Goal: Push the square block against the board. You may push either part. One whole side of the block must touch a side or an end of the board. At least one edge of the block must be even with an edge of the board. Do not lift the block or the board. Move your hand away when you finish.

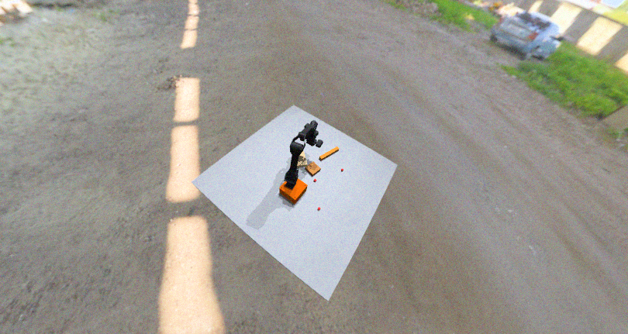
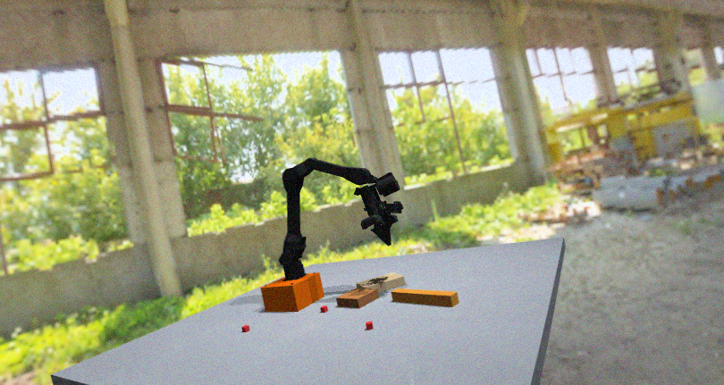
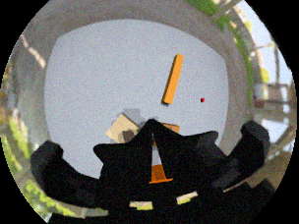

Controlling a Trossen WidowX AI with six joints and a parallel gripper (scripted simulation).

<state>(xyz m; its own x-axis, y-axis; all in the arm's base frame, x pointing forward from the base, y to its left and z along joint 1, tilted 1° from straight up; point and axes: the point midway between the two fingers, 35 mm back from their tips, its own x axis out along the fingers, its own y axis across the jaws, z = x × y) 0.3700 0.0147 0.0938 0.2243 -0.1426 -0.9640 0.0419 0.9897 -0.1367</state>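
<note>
The pale tan flat block is 80 mm behind my gripper tip, 60 mm to the left of it and 140 mm below it. The rest, counted from my gripper tip: long orange board: 120 mm ahead, 140 mm to the right, 140 mm below; then brown square block: 120 mm behind, 80 mm to the right, 140 mm below.
</note>
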